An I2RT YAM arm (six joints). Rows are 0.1 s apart.
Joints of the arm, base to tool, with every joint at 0 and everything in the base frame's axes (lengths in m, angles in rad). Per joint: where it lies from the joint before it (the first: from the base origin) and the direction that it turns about. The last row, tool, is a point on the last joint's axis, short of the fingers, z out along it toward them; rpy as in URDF.
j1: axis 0 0 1 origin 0 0 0.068
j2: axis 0 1 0 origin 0.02 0.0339 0.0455
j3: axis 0 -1 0 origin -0.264 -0.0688 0
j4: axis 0 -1 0 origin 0.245 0.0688 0.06
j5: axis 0 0 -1 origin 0.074 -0.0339 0.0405
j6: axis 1 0 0 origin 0.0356 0 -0.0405
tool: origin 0 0 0 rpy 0 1.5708 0
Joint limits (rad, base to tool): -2.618..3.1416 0..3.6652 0..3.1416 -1.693..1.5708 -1.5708..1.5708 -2.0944..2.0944
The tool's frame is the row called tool.
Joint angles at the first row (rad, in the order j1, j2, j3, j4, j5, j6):
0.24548, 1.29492, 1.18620, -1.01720, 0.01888, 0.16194
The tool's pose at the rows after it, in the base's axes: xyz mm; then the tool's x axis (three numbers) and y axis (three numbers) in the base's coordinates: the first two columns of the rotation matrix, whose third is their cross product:
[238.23 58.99 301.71 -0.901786 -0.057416 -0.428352 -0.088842 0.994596 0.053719]
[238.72 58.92 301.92 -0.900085 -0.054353 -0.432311 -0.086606 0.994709 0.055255]
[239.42 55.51 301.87 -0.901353 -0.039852 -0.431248 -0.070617 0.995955 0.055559]
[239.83 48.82 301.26 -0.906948 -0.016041 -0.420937 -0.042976 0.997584 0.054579]
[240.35 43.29 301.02 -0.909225 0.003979 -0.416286 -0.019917 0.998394 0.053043]
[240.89 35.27 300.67 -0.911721 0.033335 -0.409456 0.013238 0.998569 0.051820]
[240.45 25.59 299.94 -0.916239 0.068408 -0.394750 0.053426 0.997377 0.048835]
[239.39 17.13 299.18 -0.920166 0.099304 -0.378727 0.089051 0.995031 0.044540]
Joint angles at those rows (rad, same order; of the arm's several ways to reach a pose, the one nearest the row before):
0.24547, 1.29490, 1.18620, -1.01608, 0.01888, 0.16422
0.24471, 1.29493, 1.18619, -1.01147, 0.01888, 0.16613
0.23062, 1.29493, 1.18621, -1.01263, 0.01927, 0.16805
0.20351, 1.29531, 1.18620, -1.02368, 0.01850, 0.16841
0.18101, 1.29531, 1.18622, -1.02904, 0.01926, 0.16842
0.14820, 1.29532, 1.18622, -1.03666, 0.01926, 0.16842
0.10892, 1.29529, 1.18619, -1.05306, 0.01965, 0.16843
0.07458, 1.29531, 1.18621, -1.07100, 0.02117, 0.16842

